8 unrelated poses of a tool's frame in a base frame.
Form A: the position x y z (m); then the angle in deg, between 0 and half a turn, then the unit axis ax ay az.
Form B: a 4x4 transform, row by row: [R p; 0 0 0 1], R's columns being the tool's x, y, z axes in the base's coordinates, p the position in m. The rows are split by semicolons. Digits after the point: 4 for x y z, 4 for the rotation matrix.
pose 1, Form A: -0.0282, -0.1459, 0.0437, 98.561, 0.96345, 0.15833, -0.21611
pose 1, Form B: 0.9175, 0.3890, -0.0826, -0.0282; -0.0385, -0.1201, -0.9920, -0.1459; -0.3958, 0.9134, -0.0952, 0.0437; 0, 0, 0, 1
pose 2, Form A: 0.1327, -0.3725, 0.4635, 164.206, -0.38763, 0.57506, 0.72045
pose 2, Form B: -0.6674, -0.6335, -0.3915, 0.1327; -0.2413, -0.3133, 0.9185, -0.3725; -0.7045, 0.7075, 0.0563, 0.4635; 0, 0, 0, 1
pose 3, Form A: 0.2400, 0.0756, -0.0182, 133.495, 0.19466, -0.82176, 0.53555
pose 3, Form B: -0.6243, -0.6586, -0.4201, 0.2400; 0.1184, 0.4518, -0.8842, 0.0756; 0.7721, -0.6018, -0.2041, -0.0182; 0, 0, 0, 1
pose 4, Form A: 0.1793, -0.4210, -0.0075, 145.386, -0.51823, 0.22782, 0.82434
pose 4, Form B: -0.3334, -0.6835, -0.6494, 0.1793; 0.2530, -0.7284, 0.6367, -0.4210; -0.9082, 0.0480, 0.4158, -0.0075; 0, 0, 0, 1
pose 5, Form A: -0.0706, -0.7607, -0.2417, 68.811, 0.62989, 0.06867, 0.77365
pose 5, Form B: 0.6148, -0.6937, 0.3752, -0.0706; 0.7490, 0.3645, -0.5534, -0.7607; 0.2471, 0.6212, 0.7436, -0.2417; 0, 0, 0, 1
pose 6, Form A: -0.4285, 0.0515, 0.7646, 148.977, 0.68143, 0.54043, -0.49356
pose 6, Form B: 0.0053, 0.9382, -0.3460, -0.4285; 0.4295, -0.3146, -0.8465, 0.0515; -0.9031, -0.1441, -0.4046, 0.7646; 0, 0, 0, 1
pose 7, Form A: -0.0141, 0.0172, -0.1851, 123.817, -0.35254, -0.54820, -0.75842
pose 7, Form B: -0.3631, 0.9309, -0.0393, -0.0141; -0.3293, -0.0888, 0.9400, 0.0172; 0.8716, 0.3543, 0.3388, -0.1851; 0, 0, 0, 1
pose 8, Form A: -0.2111, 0.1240, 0.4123, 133.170, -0.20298, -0.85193, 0.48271
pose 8, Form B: -0.6148, -0.0608, -0.7864, -0.2111; 0.6433, 0.5382, -0.5446, 0.1240; 0.4563, -0.8406, -0.2917, 0.4123; 0, 0, 0, 1
